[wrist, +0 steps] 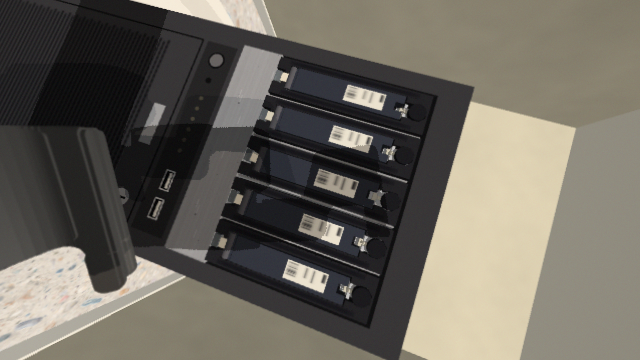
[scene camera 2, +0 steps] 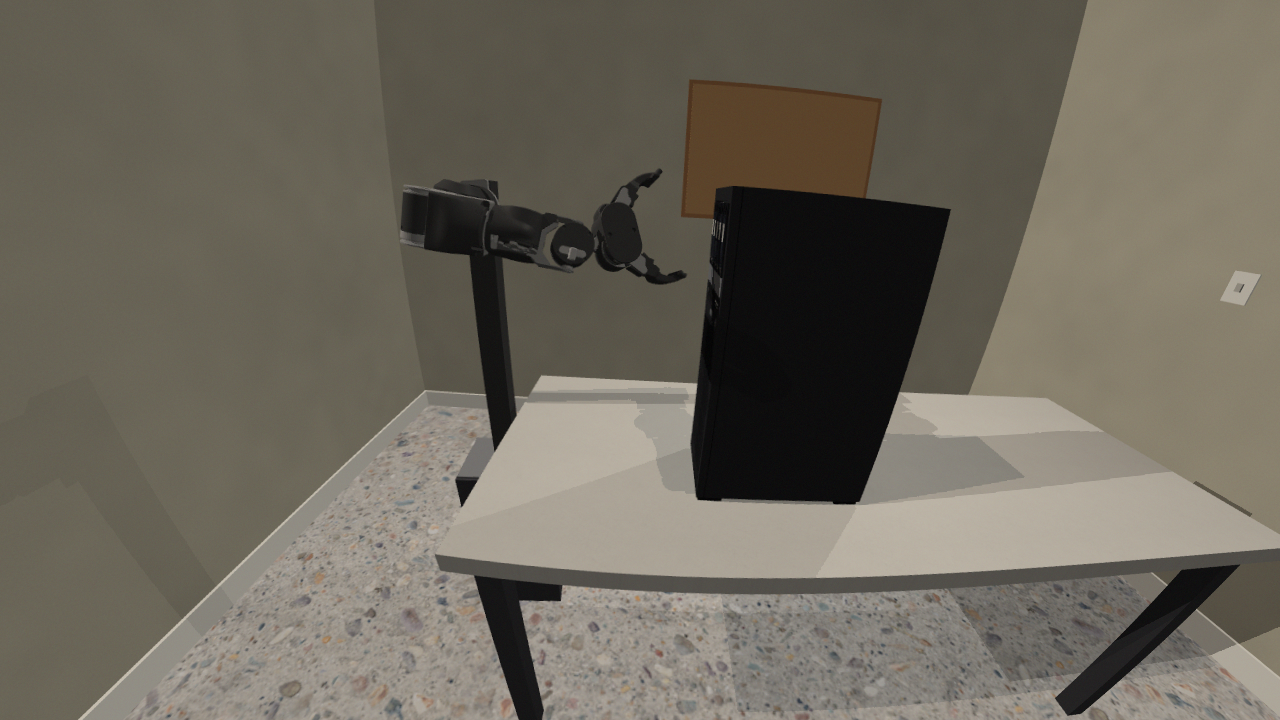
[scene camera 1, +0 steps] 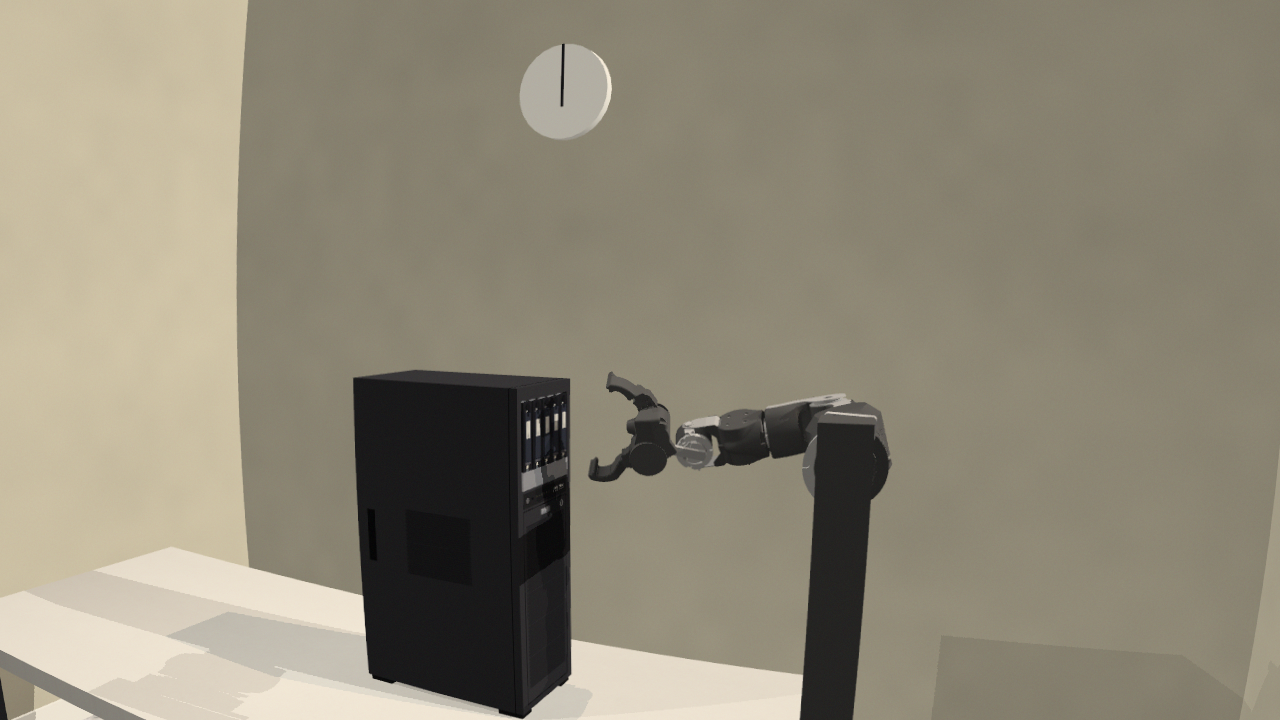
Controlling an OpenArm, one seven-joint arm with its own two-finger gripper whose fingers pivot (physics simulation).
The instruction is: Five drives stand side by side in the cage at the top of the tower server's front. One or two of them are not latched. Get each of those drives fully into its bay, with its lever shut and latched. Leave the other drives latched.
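The tower server (scene camera 1: 434, 501) (scene camera 2: 814, 358) (wrist: 437, 170) stands upright on the table. In the wrist view its drives lie side by side in the cage: an end drive (wrist: 320, 82), the one beside it (wrist: 305, 121), the middle drive (wrist: 290, 167), another (wrist: 275, 210) and the other end drive (wrist: 257, 255). Their levers look flat against the fronts, and their labels and latches line up evenly; no drive visibly sticks out. Fine latch engagement is too small to tell. My gripper (scene camera 1: 602, 425) (scene camera 2: 673, 223) is wide open and empty, a short way in front of the cage, touching nothing. One finger shows at the wrist view's left.
The white table (scene camera 1: 295, 582) (scene camera 2: 760, 546) carries the server. Below the cage are a silver strip (wrist: 230, 105) and a panel with a round button (wrist: 216, 60) and USB ports. The arm's dark post (scene camera 1: 836, 573) (scene camera 2: 492, 349) stands at the table's end, on the server's front side.
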